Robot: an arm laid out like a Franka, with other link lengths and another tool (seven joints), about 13 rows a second.
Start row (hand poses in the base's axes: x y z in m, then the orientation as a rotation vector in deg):
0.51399, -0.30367, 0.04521, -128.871, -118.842, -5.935
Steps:
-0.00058, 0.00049, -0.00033, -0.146, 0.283, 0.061
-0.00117, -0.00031, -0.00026, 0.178, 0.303, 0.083
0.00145, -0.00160, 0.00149, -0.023, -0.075, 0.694
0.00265, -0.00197, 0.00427, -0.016, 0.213, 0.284
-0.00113, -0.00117, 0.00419, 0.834, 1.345, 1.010
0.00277, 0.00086, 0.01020, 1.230, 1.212, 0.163
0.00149, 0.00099, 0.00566, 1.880, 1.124, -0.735
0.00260, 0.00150, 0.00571, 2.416, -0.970, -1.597
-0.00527, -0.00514, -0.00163, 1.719, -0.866, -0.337
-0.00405, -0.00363, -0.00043, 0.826, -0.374, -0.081
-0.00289, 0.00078, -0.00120, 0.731, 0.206, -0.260
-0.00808, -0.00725, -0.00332, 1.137, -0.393, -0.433
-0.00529, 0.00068, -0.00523, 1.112, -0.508, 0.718
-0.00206, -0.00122, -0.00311, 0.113, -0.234, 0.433
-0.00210, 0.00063, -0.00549, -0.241, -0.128, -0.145
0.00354, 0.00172, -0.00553, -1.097, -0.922, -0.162
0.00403, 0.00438, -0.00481, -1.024, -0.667, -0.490
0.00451, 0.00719, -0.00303, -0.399, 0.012, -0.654
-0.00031, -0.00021, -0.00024, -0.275, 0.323, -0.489
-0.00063, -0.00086, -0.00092, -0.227, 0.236, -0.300
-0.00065, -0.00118, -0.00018, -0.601, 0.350, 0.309
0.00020, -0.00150, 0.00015, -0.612, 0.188, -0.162
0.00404, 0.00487, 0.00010, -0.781, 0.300, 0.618
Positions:
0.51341, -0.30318, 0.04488, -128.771, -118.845, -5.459
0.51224, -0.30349, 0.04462, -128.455, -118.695, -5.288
0.51369, -0.30509, 0.04611, -127.764, -119.507, -5.303
0.51634, -0.30706, 0.05038, -127.381, -119.719, -5.026
0.51521, -0.30823, 0.05457, -125.274, -119.706, -4.297
0.51798, -0.30737, 0.06477, -123.902, -118.640, -4.204
0.51947, -0.30638, 0.07043, -123.125, -116.356, -4.961
0.52207, -0.30488, 0.07614, -123.678, -114.024, -8.626
0.51680, -0.31002, 0.07451, -123.265, -113.267, -11.282
0.51275, -0.31365, 0.07408, -122.960, -112.956, -12.491
0.50986, -0.31287, 0.07288, -122.715, -112.193, -12.989
0.50178, -0.32012, 0.06956, -122.567, -111.361, -14.556
0.49649, -0.31944, 0.06433, -121.275, -111.768, -16.010
0.49443, -0.32066, 0.06122, -120.818, -112.270, -16.292
0.49233, -0.32003, 0.05573, -121.151, -112.328, -16.239
0.49587, -0.31831, 0.05020, -122.239, -113.277, -16.282
0.49990, -0.31393, 0.04539, -123.559, -113.711, -16.160
0.50441, -0.30674, 0.04236, -124.484, -113.257, -15.874
0.50410, -0.30695, 0.04212, -125.069, -112.735, -15.323
0.50347, -0.30781, 0.04120, -125.451, -112.425, -14.887
0.50282, -0.30899, 0.04102, -125.394, -112.896, -13.884
0.50302, -0.31049, 0.04117, -125.878, -112.961, -13.120
0.50706, -0.30562, 0.04127, -125.616, -113.878, -11.957

